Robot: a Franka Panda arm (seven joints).
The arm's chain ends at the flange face. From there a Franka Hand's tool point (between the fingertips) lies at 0.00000 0.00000 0.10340 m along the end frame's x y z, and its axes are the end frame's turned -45 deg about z.
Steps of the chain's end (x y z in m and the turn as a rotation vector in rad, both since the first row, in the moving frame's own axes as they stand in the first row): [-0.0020, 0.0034, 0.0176, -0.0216, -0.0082, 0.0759]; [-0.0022, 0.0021, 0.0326, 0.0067, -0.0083, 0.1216]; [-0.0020, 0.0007, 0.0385, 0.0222, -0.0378, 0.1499]
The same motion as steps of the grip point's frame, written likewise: [-0.0060, 0.0019, 0.0176, -0.0095, -0.0211, 0.0759]; [-0.0031, -0.0012, 0.0326, 0.0106, -0.0011, 0.1216]; [-0.0027, -0.0054, 0.0384, 0.0424, -0.0110, 0.1499]
